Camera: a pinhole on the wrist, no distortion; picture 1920 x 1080 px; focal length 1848.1 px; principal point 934.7 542.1 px. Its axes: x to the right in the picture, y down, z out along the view. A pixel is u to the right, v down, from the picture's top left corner.
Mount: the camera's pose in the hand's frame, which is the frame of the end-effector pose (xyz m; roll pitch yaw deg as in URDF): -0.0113 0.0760 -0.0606 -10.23 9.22 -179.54
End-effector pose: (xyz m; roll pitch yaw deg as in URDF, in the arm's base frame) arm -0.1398 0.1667 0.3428 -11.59 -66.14 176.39
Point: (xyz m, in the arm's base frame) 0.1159 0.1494 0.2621
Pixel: 1701.6 928.1
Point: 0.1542 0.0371 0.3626
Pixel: 1103.6 329.1
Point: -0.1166 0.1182 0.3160
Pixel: 1149.7 885.3
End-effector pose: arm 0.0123 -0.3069 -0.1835 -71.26 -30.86 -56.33
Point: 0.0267 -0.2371 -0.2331
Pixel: 1570.3 903.3
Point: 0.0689 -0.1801 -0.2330
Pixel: 1434.8 550.3
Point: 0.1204 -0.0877 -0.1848
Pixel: 1236.3 621.0
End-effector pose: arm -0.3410 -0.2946 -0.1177 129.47 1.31 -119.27
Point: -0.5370 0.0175 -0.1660
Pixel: outside the picture
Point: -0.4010 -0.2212 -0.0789
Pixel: 1061.8 34.5
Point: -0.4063 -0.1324 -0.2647
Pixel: 1274.1 889.3
